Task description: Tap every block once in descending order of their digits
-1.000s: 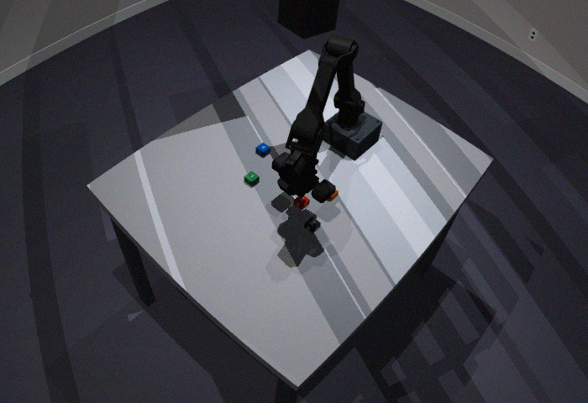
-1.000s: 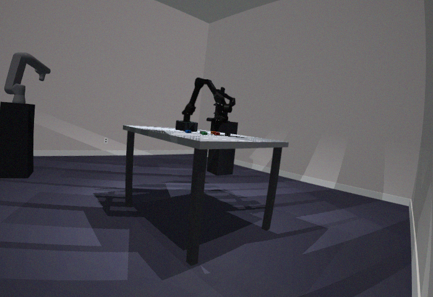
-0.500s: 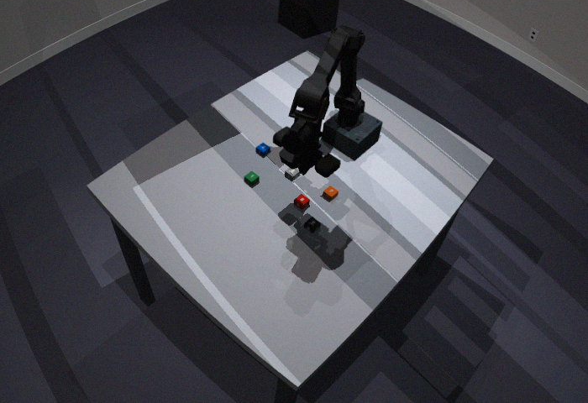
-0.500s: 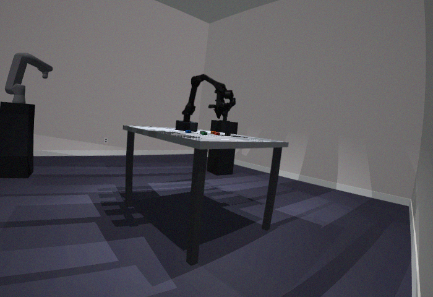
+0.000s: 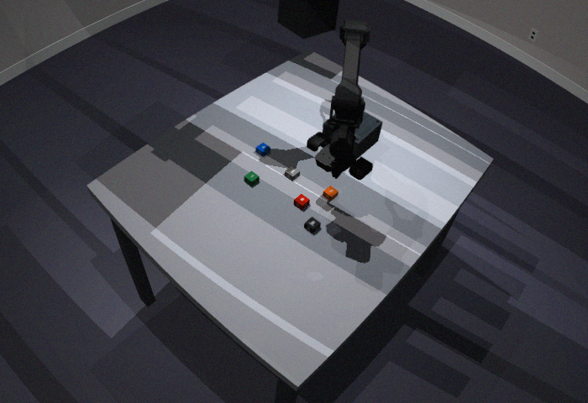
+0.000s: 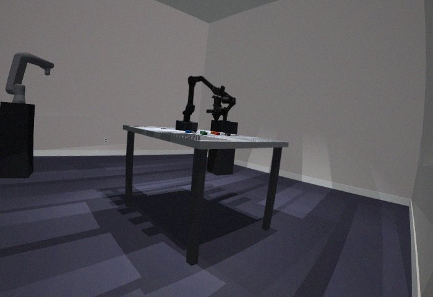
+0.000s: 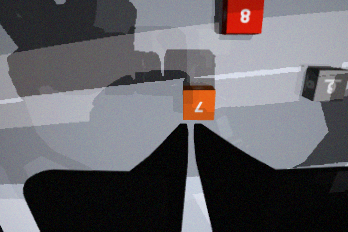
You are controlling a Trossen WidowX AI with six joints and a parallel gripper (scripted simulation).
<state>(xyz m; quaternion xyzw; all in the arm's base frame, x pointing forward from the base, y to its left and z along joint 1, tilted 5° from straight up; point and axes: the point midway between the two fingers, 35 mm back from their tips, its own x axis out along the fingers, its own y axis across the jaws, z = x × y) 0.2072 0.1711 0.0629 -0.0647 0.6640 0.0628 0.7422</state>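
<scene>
Right now my gripper tip is 10 mm past the orange block, 10 mm to the left of it and 90 mm above it. The rest, counted from my gripper tip: grey block: 30 mm ahead, 140 mm to the right, 90 mm below; black block: 110 mm ahead, 50 mm to the left, 90 mm below; red block: 80 mm ahead, 40 mm to the right, 90 mm below.
</scene>
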